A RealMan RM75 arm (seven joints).
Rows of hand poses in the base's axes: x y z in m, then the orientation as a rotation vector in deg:
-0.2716 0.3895 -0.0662 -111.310 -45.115 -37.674
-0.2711 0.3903 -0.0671 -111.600 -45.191 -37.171
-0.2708 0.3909 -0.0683 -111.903 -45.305 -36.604
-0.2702 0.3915 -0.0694 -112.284 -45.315 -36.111
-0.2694 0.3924 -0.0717 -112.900 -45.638 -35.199
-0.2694 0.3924 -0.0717 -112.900 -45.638 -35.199
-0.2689 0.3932 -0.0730 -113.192 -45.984 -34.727
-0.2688 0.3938 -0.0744 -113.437 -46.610 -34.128
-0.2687 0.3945 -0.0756 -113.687 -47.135 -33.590
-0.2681 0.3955 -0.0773 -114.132 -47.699 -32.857
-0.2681 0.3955 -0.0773 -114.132 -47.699 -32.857
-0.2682 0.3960 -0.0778 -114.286 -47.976 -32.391
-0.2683 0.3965 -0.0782 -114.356 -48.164 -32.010
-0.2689 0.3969 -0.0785 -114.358 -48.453 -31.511
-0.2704 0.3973 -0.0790 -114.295 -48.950 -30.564
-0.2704 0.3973 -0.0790 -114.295 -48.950 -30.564
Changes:
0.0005 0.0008 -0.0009 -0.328 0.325 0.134
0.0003 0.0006 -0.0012 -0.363 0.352 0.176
0.0006 0.0006 -0.0011 -0.382 0.346 0.052
0.0008 0.0009 -0.0023 -0.757 0.501 0.306
0.0000 0.0000 0.0000 0.000 0.000 0.000
0.0005 0.0008 -0.0013 -0.443 0.178 0.272
0.0001 0.0006 -0.0014 -0.530 0.143 0.505
0.0001 0.0007 -0.0012 -0.490 0.143 0.417
0.0006 0.0010 -0.0017 -0.700 0.257 0.434
0.0000 0.0000 0.0000 0.000 0.000 0.000
-0.0001 0.0005 -0.0005 -0.302 0.202 0.281
-0.0001 0.0005 -0.0004 -0.184 0.183 0.230
-0.0006 0.0004 -0.0003 -0.181 0.224 0.364
-0.0015 0.0004 -0.0005 -0.269 0.449 0.687
0.0000 0.0000 0.0000 0.000 0.000 0.000

